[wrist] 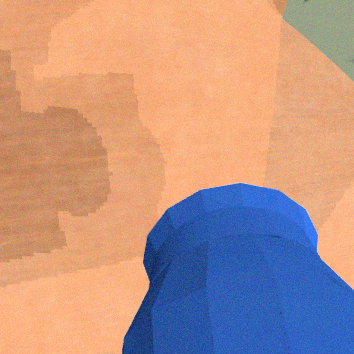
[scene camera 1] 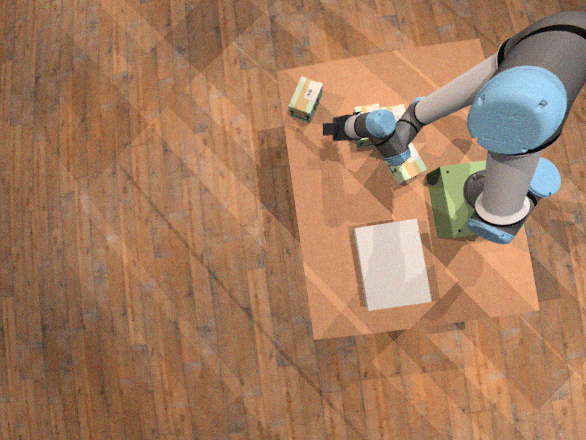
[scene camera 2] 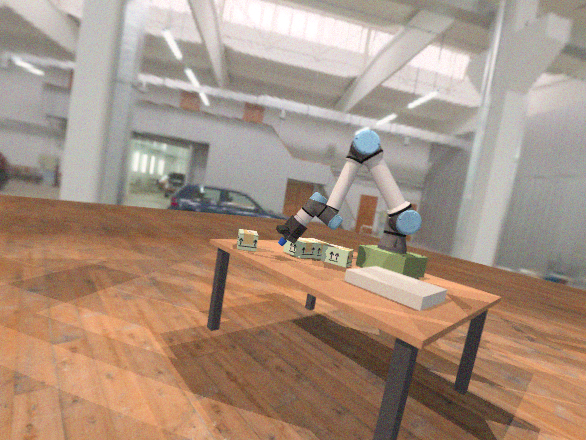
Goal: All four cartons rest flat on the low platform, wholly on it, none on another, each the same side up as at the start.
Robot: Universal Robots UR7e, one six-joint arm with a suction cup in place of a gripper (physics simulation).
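Frame: origin at the arm's base, x ahead, y left, z up, level; metres.
Where they show: hand, its tool point: (wrist: 232, 263) (scene camera 2: 280, 244); arm's base, origin of its link: (scene camera 2: 391, 250).
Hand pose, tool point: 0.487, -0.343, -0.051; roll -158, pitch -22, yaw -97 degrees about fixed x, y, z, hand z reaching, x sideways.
Note:
Each offset is from my tool point to the top centre of the thing, as dx, dy, dz. "spot": to the spot under its first point. Level surfaces: height alone.
One pale green carton @(+0.091, -0.158, +0.026) (scene camera 1: 306, 98) (scene camera 2: 247, 241) with an orange band stands alone near the table's far left corner. Two more cartons stand side by side: the left one @(-0.137, +0.002, +0.026) (scene camera 1: 367, 108) (scene camera 2: 307, 251) and the right one @(-0.233, +0.022, +0.026) (scene camera 1: 398, 109) (scene camera 2: 319, 251), both partly hidden by the arm in scene view 1. A fourth carton @(-0.248, +0.174, +0.026) (scene camera 1: 411, 171) (scene camera 2: 337, 256) stands at an angle near them. Side arrows point up. The low white platform @(-0.135, +0.561, -0.009) (scene camera 1: 392, 265) (scene camera 2: 395, 285) bears no carton. My blue suction cup (scene camera 2: 282, 242) (wrist: 232, 220) is open, holding nothing, above the table between the lone carton and the pair.
The green robot base block (scene camera 1: 450, 202) (scene camera 2: 391, 261) stands beside the platform and near the angled carton. The arm reaches over the pair. The table @(dz -0.057) (scene camera 1: 330, 300) (scene camera 2: 475, 295) has open edges. A grey-green surface @(spot: +0.075, -0.094, -0.045) (wrist: 327, 35) shows at the wrist view's upper right.

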